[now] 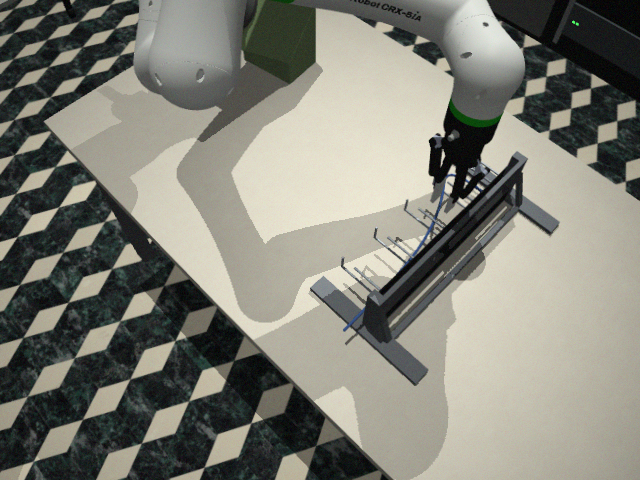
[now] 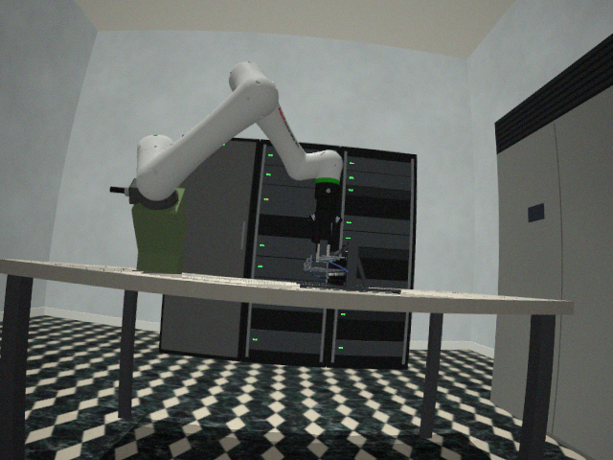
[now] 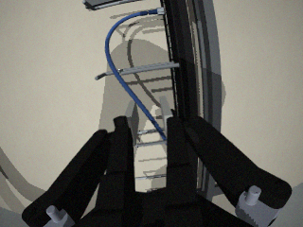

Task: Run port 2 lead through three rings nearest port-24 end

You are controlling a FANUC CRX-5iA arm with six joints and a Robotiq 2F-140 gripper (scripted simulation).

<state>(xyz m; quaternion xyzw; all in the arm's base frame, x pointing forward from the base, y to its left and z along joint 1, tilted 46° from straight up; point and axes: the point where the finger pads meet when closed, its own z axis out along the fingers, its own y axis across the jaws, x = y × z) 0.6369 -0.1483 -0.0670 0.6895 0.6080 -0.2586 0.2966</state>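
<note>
My gripper is now 60 mm to the left of the dark grey rack, 50 mm short of it and 50 mm above it.
</note>
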